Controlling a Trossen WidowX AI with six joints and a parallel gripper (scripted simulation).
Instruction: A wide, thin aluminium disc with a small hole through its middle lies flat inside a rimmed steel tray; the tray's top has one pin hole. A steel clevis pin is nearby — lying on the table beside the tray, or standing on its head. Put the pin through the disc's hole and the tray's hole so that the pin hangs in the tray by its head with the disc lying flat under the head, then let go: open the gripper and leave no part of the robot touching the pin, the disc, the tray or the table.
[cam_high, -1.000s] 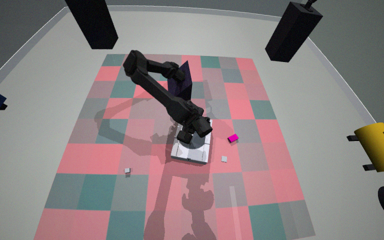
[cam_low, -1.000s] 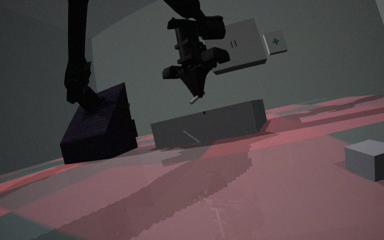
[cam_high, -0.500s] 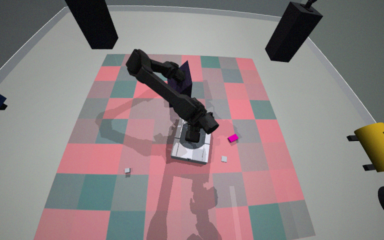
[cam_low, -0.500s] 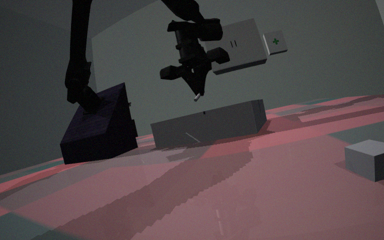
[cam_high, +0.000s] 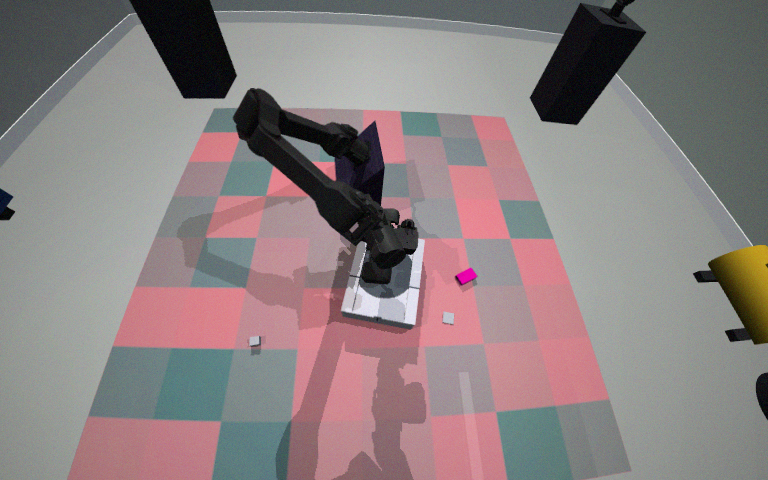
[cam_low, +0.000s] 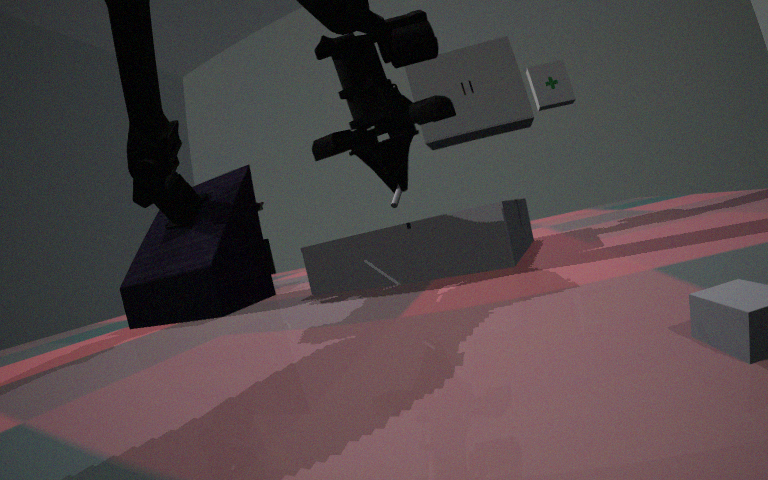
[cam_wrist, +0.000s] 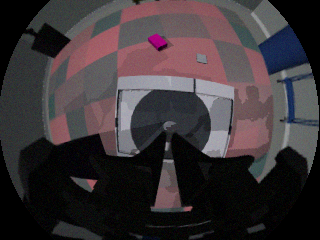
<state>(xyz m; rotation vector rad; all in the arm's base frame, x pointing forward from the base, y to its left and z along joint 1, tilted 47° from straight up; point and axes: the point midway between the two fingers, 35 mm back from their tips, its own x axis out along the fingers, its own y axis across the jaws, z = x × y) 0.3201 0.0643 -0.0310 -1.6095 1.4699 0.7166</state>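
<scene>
Now: gripper tip 10 mm to the left of the steel clevis pin. Round my gripper tip: dark aluminium disc: 10 mm ahead, 50 mm below; then grey cube: 190 mm ahead, 330 mm to the right, 100 mm below; then steel tray: 20 mm ahead, 60 mm below.
</scene>
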